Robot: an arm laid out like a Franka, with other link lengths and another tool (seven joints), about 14 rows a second.
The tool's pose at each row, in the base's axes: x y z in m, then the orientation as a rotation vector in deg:
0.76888, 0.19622, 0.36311, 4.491, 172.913, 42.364
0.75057, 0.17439, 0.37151, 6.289, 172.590, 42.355
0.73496, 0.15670, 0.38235, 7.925, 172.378, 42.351
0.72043, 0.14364, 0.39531, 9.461, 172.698, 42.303
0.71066, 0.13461, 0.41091, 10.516, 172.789, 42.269
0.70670, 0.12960, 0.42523, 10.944, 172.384, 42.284
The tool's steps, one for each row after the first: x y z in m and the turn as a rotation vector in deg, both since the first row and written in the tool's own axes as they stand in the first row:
0.01686, -0.01620, -0.01832, -0.031, -0.530, 1.068
0.03121, -0.02749, -0.03678, -0.047, -0.919, 2.064
0.04471, -0.03365, -0.05493, 0.058, -0.791, 3.101
0.05363, -0.03483, -0.07336, 0.108, -0.818, 3.789
0.05700, -0.03281, -0.08853, 0.032, -1.239, 3.985

